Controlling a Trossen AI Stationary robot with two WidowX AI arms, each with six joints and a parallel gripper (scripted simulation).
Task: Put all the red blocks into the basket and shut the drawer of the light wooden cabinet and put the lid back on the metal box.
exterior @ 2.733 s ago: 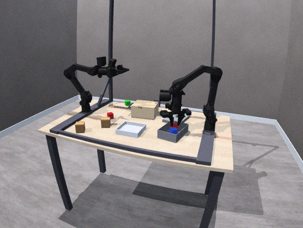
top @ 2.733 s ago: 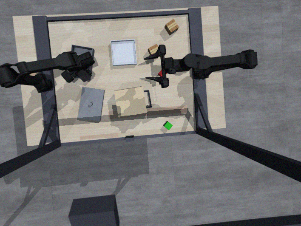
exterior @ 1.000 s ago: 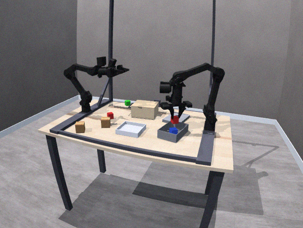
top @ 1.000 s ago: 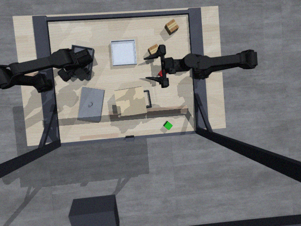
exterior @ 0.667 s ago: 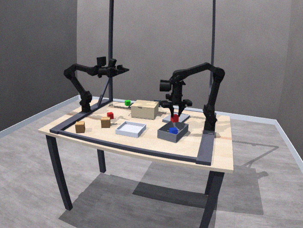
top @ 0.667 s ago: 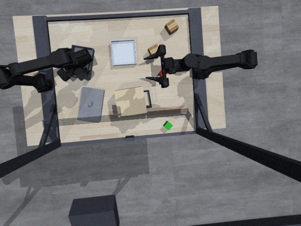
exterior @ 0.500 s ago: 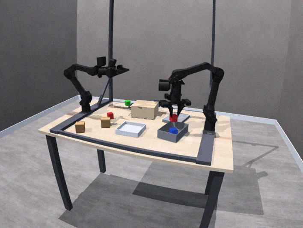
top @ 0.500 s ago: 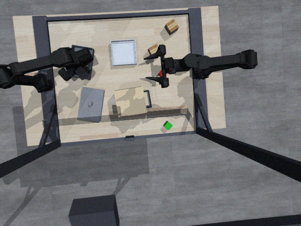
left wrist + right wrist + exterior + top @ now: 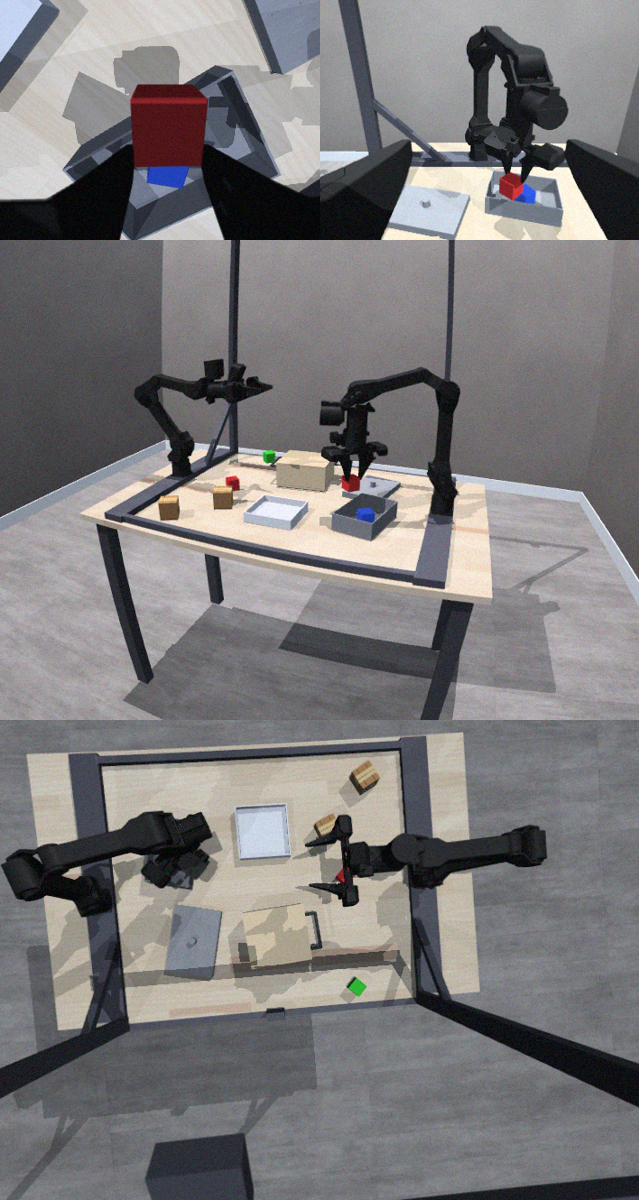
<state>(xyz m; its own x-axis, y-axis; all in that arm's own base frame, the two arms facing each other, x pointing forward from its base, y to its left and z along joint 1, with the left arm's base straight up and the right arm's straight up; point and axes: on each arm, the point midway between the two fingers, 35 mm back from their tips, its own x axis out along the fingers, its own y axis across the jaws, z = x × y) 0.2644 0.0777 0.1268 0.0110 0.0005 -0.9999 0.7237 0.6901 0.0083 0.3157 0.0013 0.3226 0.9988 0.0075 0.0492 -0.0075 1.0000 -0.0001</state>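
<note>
Right now my left hand is 8 cm short of the white basket, 20 cm to the left of it and 13 cm above it. The rest, counted from my left hand: metal box 3 cm ahead, 5 cm to the left, 12 cm below; then light wooden cabinet 22 cm behind, 23 cm to the right, 11 cm below; then grey metal lid 21 cm behind, 2 cm to the left, 13 cm below.
</note>
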